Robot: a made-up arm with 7 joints.
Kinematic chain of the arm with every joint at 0, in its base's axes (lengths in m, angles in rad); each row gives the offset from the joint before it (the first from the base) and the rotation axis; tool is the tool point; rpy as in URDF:
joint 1: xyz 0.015 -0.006 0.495 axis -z
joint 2: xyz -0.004 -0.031 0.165 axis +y
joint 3: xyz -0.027 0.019 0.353 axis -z
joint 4: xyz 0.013 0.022 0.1 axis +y
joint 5: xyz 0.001 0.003 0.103 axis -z
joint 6: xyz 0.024 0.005 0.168 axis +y
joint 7: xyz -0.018 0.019 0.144 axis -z
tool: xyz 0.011 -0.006 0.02 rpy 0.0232 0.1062 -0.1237
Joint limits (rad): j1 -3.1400..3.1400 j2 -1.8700..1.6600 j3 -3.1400..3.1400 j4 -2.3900..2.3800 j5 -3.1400..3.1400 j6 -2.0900..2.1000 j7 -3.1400..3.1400
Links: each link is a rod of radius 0.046 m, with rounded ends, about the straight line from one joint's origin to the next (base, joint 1, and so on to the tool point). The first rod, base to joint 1, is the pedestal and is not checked.
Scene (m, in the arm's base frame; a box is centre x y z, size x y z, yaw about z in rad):
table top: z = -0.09
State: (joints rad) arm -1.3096 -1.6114 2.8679 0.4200 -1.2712 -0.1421 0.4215
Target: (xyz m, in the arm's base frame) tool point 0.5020 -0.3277 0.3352
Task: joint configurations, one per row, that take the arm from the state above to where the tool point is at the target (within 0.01 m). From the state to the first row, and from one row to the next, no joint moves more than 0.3 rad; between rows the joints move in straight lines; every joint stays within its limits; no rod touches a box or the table.
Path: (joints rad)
1: -1.4578 -1.6031 2.7579 0.7008 -1.2446 -0.0667 0.4206
2: -1.6061 -1.5948 2.6480 0.9816 -1.2181 0.0088 0.4197
3: -1.7543 -1.5865 2.5380 1.2624 -1.1915 0.0842 0.4189
4: -1.9026 -1.5782 2.4280 1.5432 -1.1650 0.1597 0.4180

